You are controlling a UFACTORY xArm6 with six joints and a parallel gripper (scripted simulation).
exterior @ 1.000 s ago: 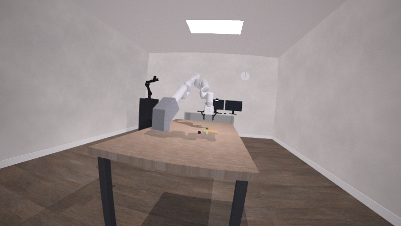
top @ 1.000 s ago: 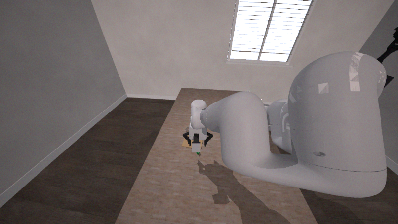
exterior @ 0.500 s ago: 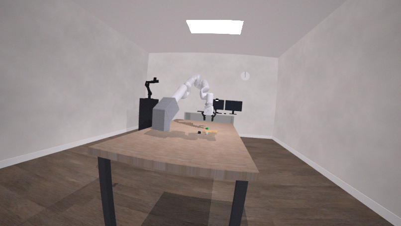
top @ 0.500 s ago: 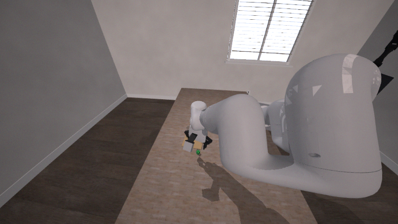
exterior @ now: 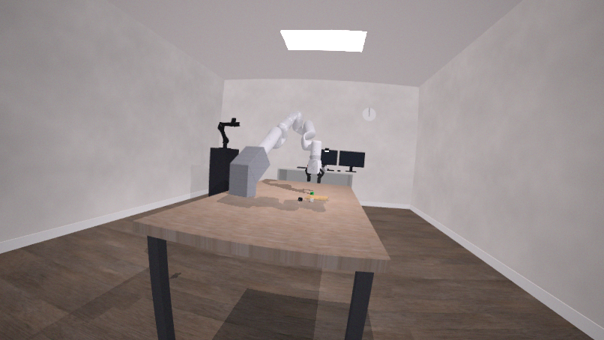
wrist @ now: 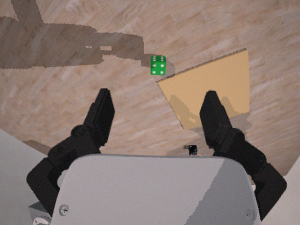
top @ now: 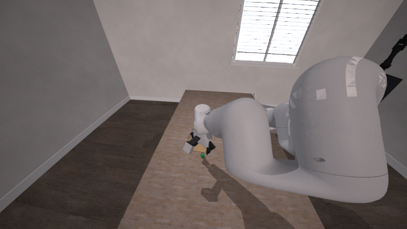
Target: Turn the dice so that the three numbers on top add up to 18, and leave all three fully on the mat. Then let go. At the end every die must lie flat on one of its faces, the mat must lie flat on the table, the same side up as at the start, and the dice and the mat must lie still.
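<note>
Right now the green die is 1 cm to the right of my hand and 9 cm below it. Also, from my hand: black die: 1 cm ahead, 27 cm to the right, 9 cm below; then mat: 6 cm ahead, 10 cm to the right, 10 cm below; then white die: 8 cm ahead, 25 cm to the right, 9 cm below.
</note>
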